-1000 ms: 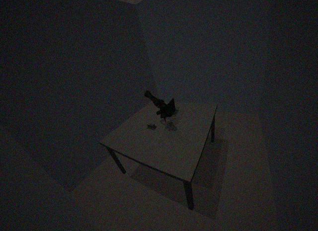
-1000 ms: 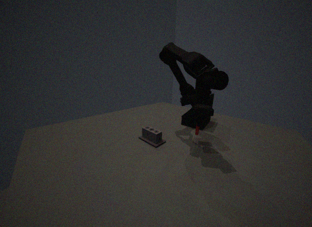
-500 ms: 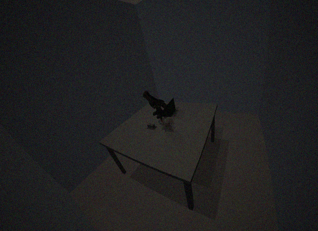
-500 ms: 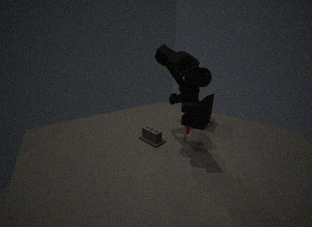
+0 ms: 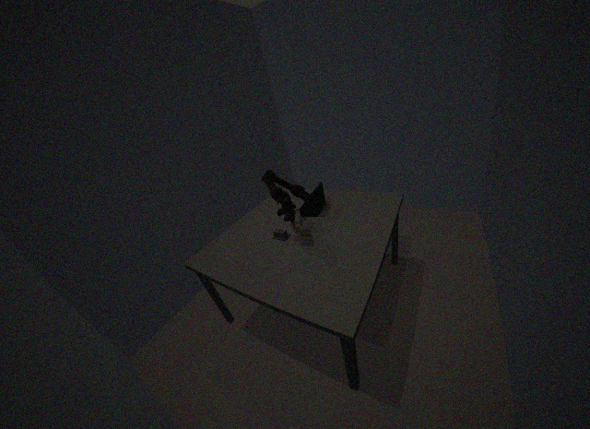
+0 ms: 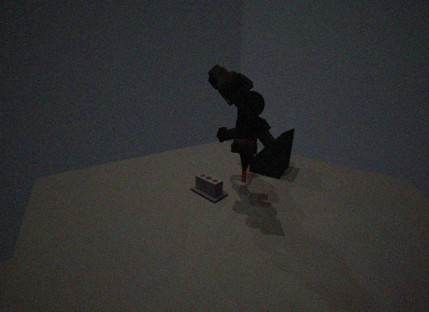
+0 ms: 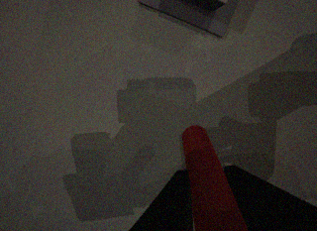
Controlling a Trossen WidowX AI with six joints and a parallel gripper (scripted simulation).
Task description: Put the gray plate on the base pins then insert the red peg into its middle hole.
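Now: the gray plate 40 mm ahead of my gripper tip, 120 mm to the right of it and 70 mm below it. The rest, counted from my gripper tip: red peg right at my gripper tip; base 40 mm ahead, 120 mm to the right, 110 mm below.
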